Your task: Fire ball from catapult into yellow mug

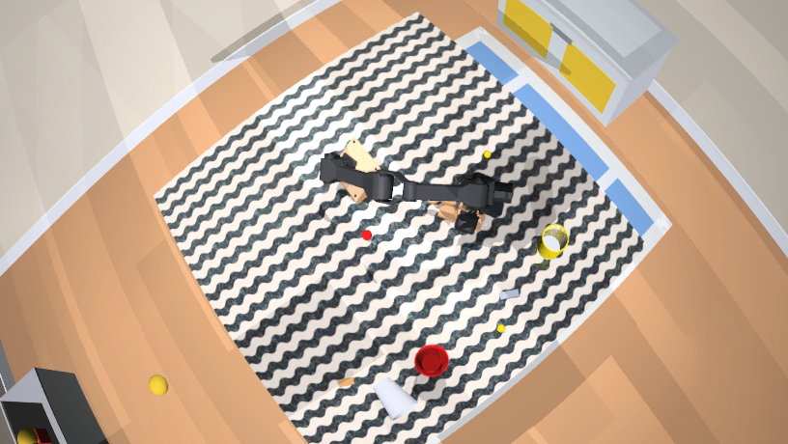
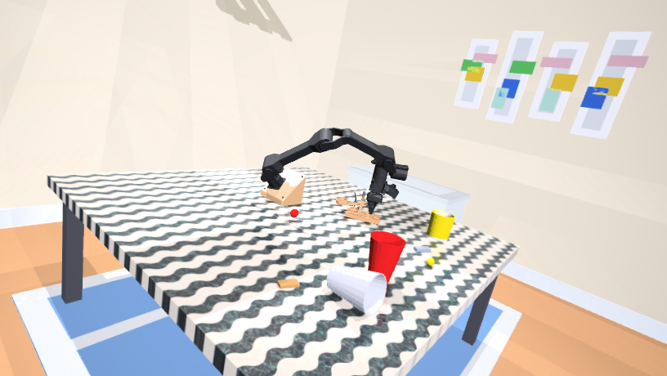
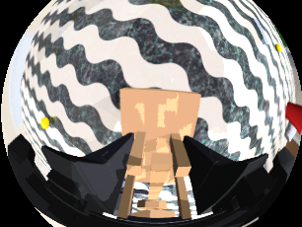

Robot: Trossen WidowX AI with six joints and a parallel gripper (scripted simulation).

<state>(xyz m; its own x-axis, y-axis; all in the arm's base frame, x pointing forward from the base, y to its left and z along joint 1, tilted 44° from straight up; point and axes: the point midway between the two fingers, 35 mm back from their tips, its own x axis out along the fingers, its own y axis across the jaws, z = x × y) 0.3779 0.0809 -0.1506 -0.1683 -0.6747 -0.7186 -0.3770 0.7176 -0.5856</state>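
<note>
Right now the red ball is 27 cm to the right of my gripper tip, 19 cm behind it and 2 cm below it. Also, from my gripper tip: yellow mug (26 cm ahead, 10 cm to the left); grey block (26 cm ahead, 10 cm to the right, 3 cm below); wooden catapult (7 cm behind, 2 cm to the right, 2 cm above).
</note>
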